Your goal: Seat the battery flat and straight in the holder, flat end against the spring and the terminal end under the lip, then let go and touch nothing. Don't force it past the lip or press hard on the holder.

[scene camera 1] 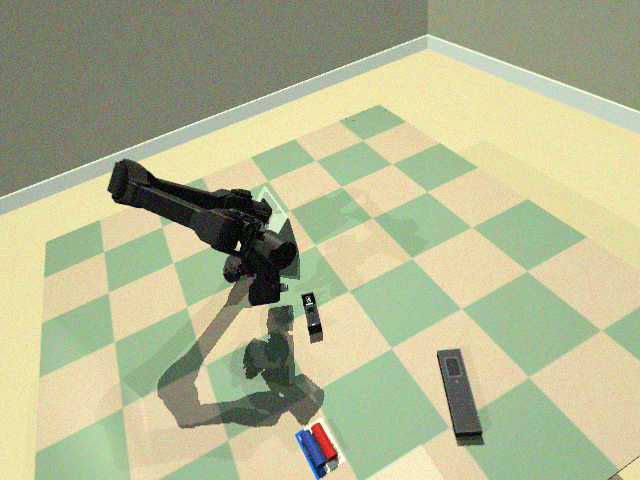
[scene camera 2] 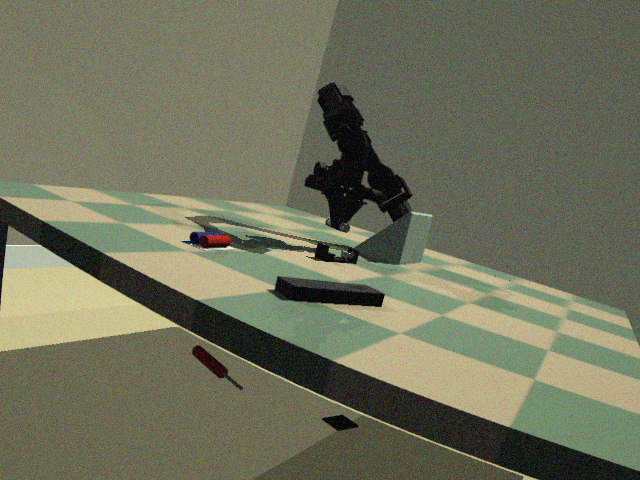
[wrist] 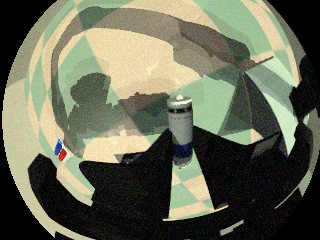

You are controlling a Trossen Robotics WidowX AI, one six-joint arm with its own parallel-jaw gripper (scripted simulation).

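There is a battery in my gripper, and I am carrying it. Scene camera 1 shows my gripper, and so does the wrist view. I can see a black remote as well.
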